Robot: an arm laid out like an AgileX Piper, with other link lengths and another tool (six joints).
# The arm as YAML. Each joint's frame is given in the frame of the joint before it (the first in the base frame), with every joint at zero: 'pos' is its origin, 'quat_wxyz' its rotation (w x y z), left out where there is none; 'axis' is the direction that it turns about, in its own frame. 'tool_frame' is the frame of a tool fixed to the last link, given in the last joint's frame.
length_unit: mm
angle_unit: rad
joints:
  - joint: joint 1
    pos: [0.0, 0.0, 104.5]
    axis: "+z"
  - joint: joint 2
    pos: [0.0, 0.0, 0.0]
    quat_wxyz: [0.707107, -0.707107, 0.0, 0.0]
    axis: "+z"
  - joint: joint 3
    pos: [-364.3, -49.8, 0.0]
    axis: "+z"
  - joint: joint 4
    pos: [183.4, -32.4, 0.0]
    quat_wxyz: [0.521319, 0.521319, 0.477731, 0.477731]
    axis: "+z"
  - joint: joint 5
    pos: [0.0, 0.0, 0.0]
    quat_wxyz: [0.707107, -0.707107, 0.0, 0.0]
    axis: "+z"
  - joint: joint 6
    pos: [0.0, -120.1, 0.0]
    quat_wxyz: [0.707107, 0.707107, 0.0, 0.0]
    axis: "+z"
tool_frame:
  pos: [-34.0, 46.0, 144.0]
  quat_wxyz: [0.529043, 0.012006, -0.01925, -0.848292]
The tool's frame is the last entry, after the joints.
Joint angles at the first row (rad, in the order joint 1, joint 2, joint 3, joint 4, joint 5, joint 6):
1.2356, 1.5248, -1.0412, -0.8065, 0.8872, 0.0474
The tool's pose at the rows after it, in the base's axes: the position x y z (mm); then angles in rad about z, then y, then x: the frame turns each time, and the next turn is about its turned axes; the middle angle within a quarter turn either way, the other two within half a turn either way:
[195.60, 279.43, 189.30, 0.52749, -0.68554, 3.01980]
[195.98, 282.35, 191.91, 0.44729, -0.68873, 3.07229]
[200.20, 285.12, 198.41, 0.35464, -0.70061, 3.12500]
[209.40, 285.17, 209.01, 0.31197, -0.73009, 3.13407]
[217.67, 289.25, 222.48, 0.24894, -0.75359, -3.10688]
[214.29, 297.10, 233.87, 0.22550, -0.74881, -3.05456]
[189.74, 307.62, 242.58, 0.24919, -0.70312, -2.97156]
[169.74, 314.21, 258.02, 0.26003, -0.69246, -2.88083]
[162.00, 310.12, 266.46, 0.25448, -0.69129, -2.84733]
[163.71, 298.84, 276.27, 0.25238, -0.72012, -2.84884]
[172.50, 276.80, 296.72, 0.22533, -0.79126, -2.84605]
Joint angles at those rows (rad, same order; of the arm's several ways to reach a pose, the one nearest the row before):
1.2356, 1.5248, -1.0412, -0.7577, 0.8863, 0.0608
1.2356, 1.5248, -1.0502, -0.7453, 0.8933, 0.1100
1.2356, 1.5248, -1.0704, -0.7438, 0.9128, 0.1703
1.2356, 1.5249, -1.1026, -0.7668, 0.9471, 0.2003
1.2271, 1.5249, -1.1488, -0.7690, 0.9697, 0.2162
1.2221, 1.5169, -1.1943, -0.7264, 0.9717, 0.1756
1.2221, 1.4837, -1.2172, -0.6076, 0.9379, 0.0647
1.2221, 1.4392, -1.2261, -0.5206, 0.8993, -0.0172
1.2221, 1.4076, -1.2261, -0.4904, 0.9006, -0.0436
1.2221, 1.3724, -1.2262, -0.5106, 0.9203, -0.0500
1.2221, 1.3082, -1.2261, -0.5760, 0.9538, -0.0365

